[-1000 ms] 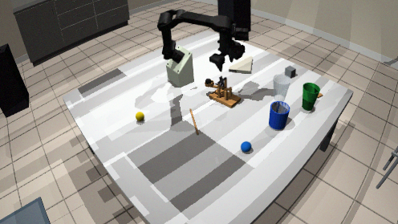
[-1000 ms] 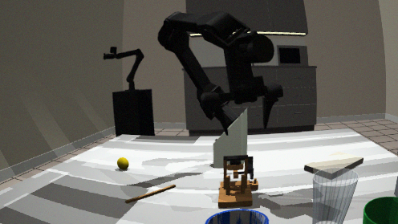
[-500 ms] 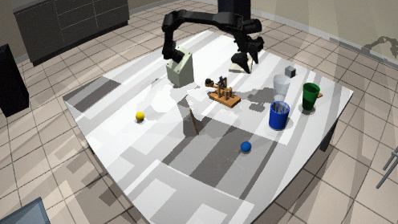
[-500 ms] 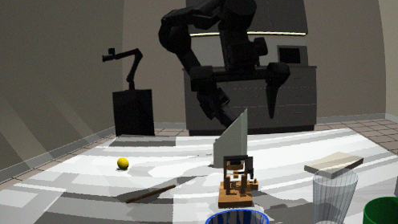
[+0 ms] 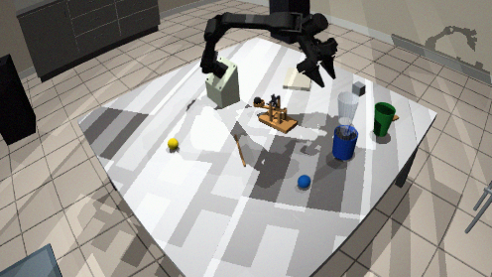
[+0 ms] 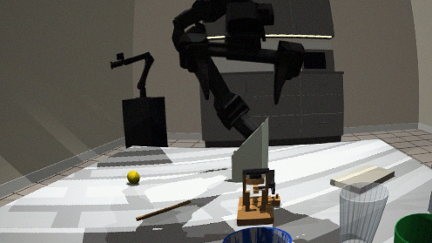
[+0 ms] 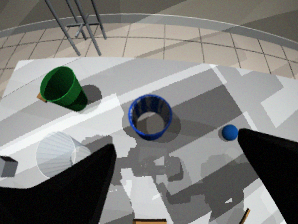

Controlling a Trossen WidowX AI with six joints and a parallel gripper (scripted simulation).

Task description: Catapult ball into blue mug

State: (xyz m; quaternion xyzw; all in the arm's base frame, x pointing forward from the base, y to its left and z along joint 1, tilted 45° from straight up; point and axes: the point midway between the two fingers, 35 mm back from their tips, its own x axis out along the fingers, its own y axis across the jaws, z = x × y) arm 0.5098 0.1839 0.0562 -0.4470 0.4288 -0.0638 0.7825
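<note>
Right now my gripper tip is 330 mm past the black ball, 210 mm above it and 50 mm to the left of it. Round my gripper tip: blue mug (250 mm below, 70 mm ahead, 40 mm to the left); blue ball (250 mm below, 180 mm to the right, 90 mm ahead); clear cup (240 mm below, 200 mm to the left, 50 mm behind).
</note>
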